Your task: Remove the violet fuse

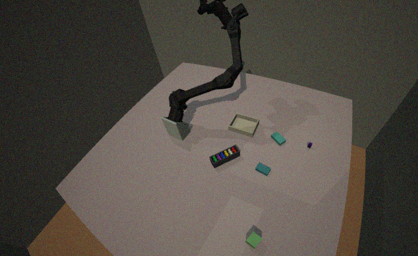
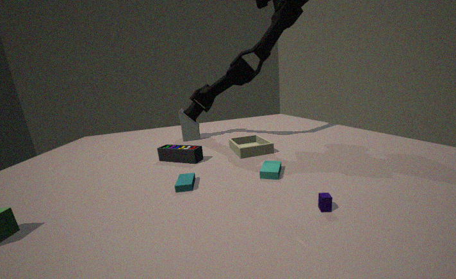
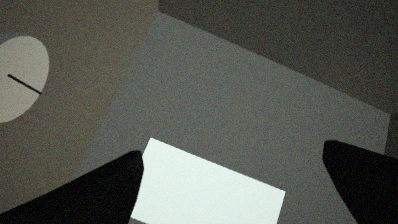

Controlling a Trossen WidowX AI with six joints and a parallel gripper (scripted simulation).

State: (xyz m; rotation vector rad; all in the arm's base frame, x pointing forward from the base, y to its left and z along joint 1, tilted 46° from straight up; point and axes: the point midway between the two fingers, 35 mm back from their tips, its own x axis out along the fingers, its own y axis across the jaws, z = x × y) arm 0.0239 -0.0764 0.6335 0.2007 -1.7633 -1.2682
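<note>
Now: gripper tip 27 cm short of the violet fuse, 46 cm to the left of it and 59 cm above it. Also, from my gripper tip: cream tray (28 cm ahead, 22 cm to the right, 62 cm below); green cube (55 cm ahead, 70 cm to the right, 60 cm below); dark purple cube (62 cm ahead, 20 cm to the right, 61 cm below).
</note>
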